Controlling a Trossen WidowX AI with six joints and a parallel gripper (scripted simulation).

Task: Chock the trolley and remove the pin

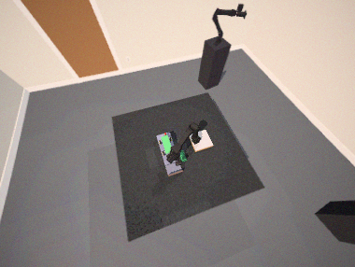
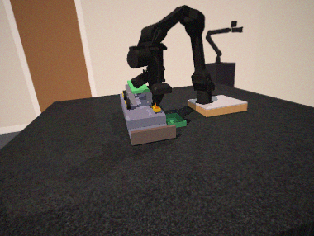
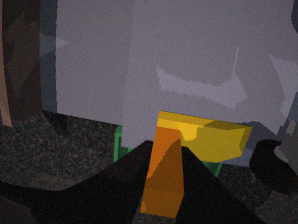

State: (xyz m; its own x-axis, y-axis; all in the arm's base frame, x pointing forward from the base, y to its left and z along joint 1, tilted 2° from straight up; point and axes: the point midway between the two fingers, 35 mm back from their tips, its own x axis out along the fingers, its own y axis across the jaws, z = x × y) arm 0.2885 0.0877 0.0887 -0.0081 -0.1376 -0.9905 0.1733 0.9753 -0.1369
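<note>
Now: the yellow chock 2 cm to the right of my gripper tip and 1 cm below it. Also, from my gripper tip: grey ramp (3 cm ahead, 14 cm to the right, 4 cm below); then brown end block (7 cm ahead, 12 cm to the left, 6 cm below); then trolley (2 cm ahead, 15 cm to the right, 2 cm above).
</note>
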